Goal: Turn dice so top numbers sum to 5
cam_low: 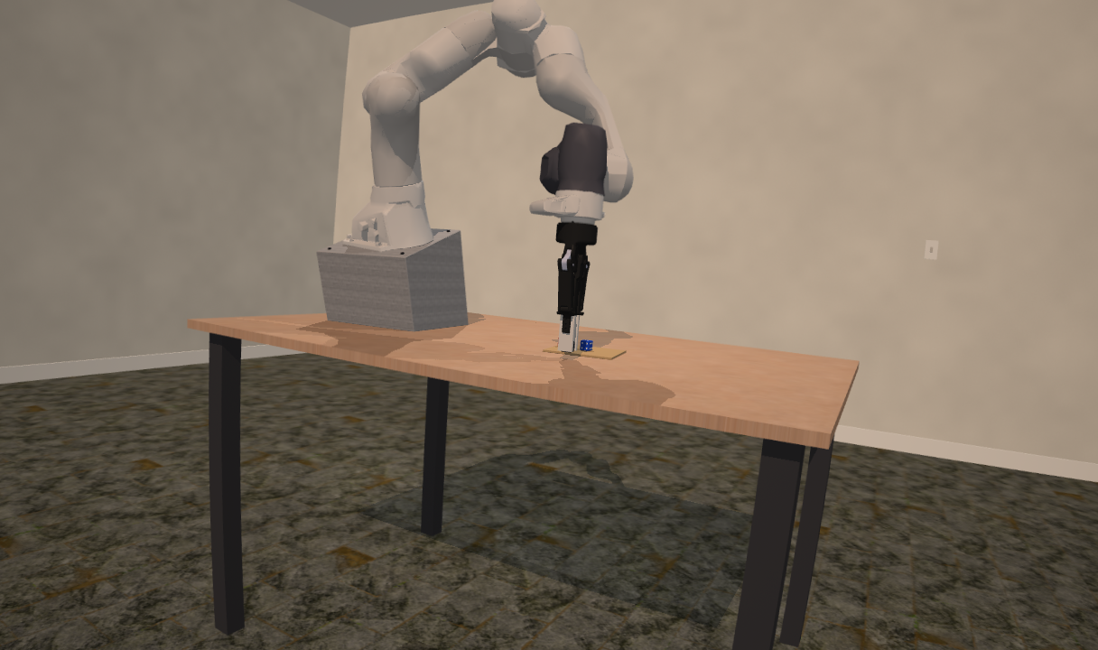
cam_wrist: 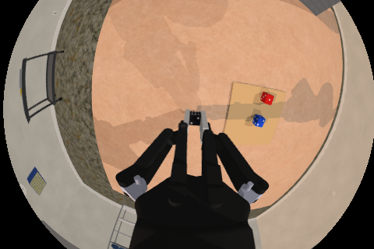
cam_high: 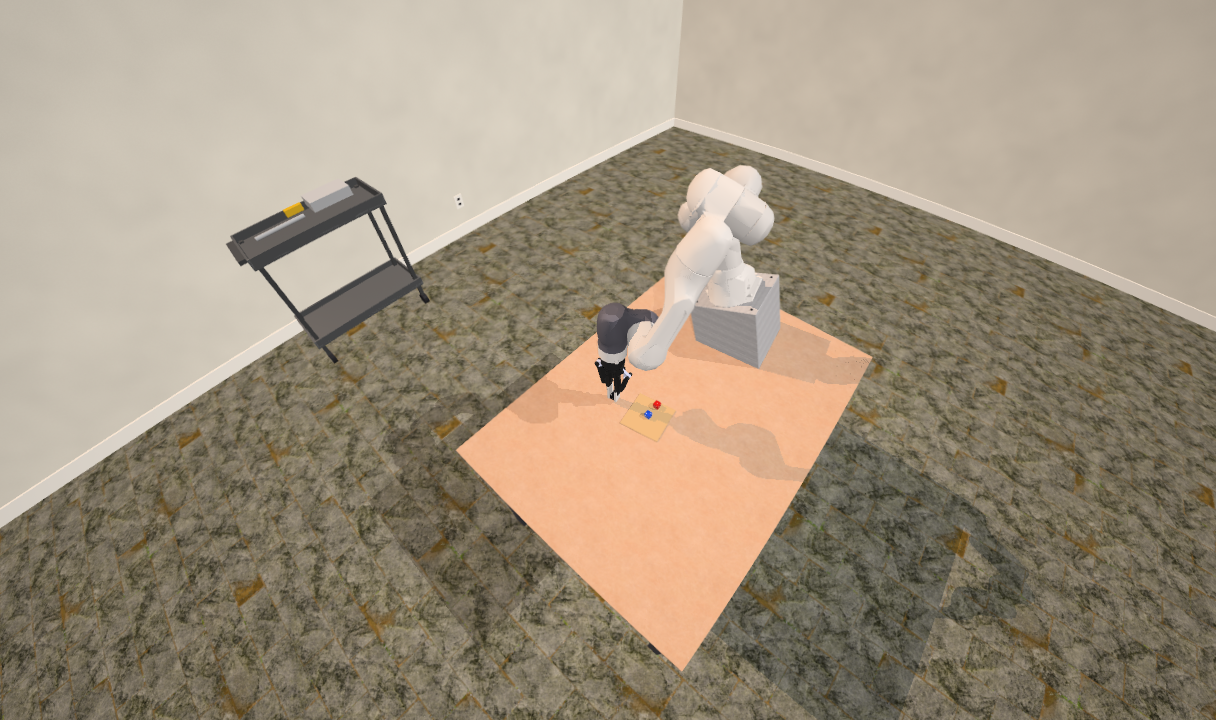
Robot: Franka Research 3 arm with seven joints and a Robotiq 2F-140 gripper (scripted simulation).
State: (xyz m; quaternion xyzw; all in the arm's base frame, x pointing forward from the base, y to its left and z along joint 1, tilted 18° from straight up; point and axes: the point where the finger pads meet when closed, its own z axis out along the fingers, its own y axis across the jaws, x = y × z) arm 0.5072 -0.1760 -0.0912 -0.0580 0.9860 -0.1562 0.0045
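Now: the blue die 13 cm to the left of my hand, 4 cm below it and 2 cm behind it. Round my hand: black die 3 cm below; then tan mat 13 cm to the left, 5 cm below, 2 cm behind; then red die 14 cm to the left, 7 cm behind, 4 cm below.
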